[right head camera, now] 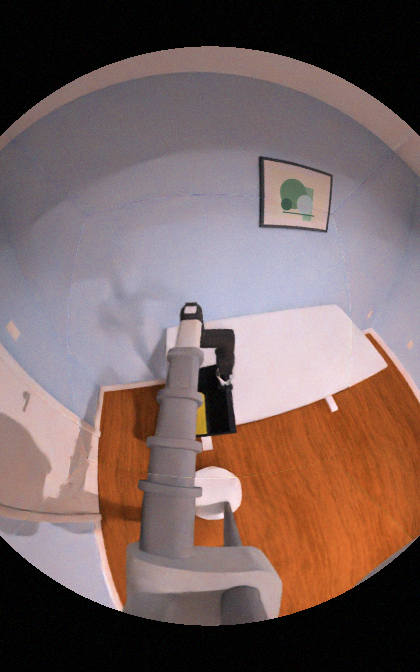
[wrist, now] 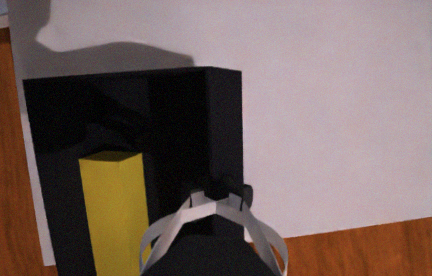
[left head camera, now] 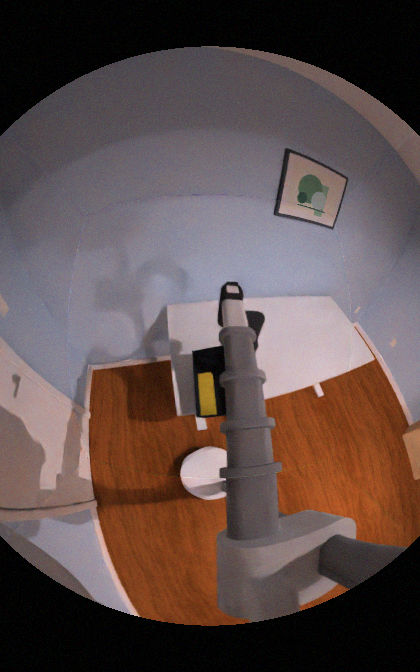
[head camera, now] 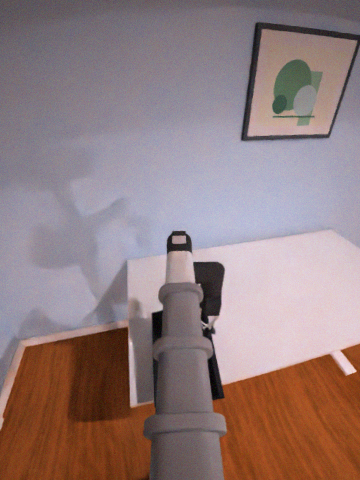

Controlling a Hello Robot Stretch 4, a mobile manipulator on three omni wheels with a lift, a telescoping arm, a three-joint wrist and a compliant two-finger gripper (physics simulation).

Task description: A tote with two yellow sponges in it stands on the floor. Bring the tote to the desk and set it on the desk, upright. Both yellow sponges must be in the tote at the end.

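Places are measured from the robot's base along level axes (x down, y ahead, z right), in metres.
Pixels of known places: gripper, fingertip midpoint: [wrist: 215, 189] [head camera: 205, 334].
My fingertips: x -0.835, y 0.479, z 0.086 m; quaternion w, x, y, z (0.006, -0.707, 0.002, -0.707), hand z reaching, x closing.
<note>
Behind a point stands the place of what it marks.
The black tote [head camera: 218, 382] @[x -0.817, y 0.331, z 0.110 m] [left head camera: 196, 387] [right head camera: 233, 412] [wrist: 225, 125] @[x -0.853, y 0.540, z 0.092 m] is upright over the left end of the white desk [head camera: 290, 300] @[x -0.692, y 0.714, z 0.549 m] [left head camera: 300, 340] [right head camera: 290, 360] [wrist: 340, 125] @[x -0.692, y 0.554, z 0.267 m], its near end about at the desk's front edge. Whether its bottom touches the desktop is hidden. A yellow sponge [left head camera: 207, 392] [right head camera: 201, 415] [wrist: 115, 215] @[x -0.770, y 0.425, z -0.036 m] shows inside, along the left. A second sponge cannot be made out; the arm and gripper cover part of the inside. My gripper [head camera: 209, 327] [right head camera: 225, 381] [wrist: 215, 189] @[x -0.835, y 0.479, z 0.086 m] is shut on the tote's right wall.
A blue wall stands behind the desk, with a framed picture [head camera: 297, 80] @[x -1.595, y 1.248, z 0.573 m] [left head camera: 310, 187] [right head camera: 295, 192] on it. A door with a handle [left head camera: 17, 384] [right head camera: 26, 401] is at the left. A tan box [left head camera: 414, 447] stands at the far right. Desk feet show below the front edge.
</note>
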